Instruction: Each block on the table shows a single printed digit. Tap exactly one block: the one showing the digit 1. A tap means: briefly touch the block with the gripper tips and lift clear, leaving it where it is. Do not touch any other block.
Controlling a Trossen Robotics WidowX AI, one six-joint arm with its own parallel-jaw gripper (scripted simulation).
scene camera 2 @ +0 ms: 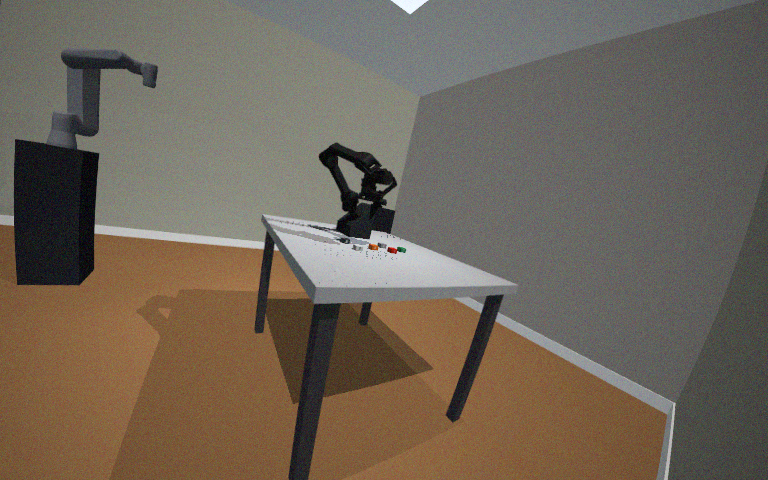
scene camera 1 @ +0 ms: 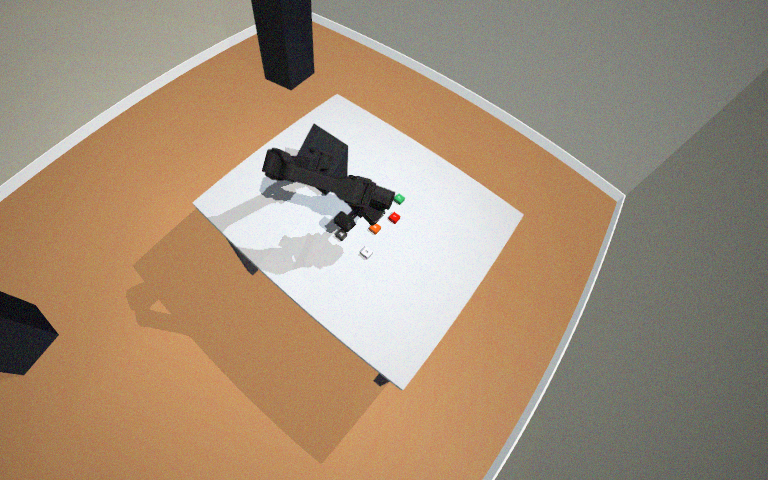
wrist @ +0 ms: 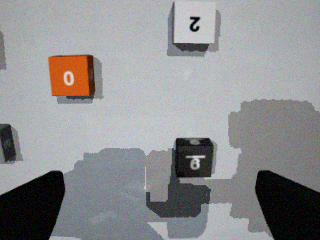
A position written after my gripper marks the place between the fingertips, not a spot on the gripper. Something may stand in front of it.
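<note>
Open and empty, holding nothing: my gripper [scene camera 1: 358, 220], visible too in scene camera 2 [scene camera 2: 362, 217] and the wrist view [wrist: 161, 181]. Also here, a black block [wrist: 193, 155].
</note>
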